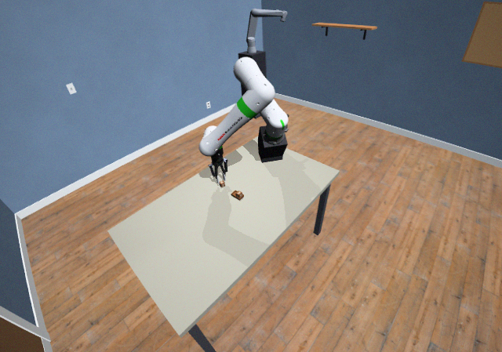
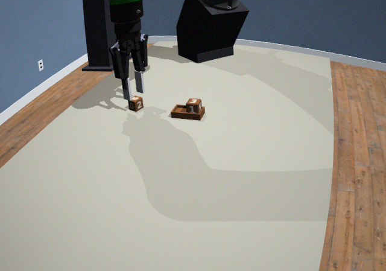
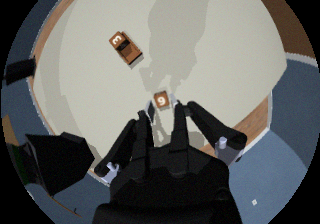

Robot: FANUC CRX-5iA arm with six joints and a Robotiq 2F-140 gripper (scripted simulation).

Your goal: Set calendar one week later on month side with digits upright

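Right now my hand is 160 mm to the right of the brown wooden tray and 60 mm above it.
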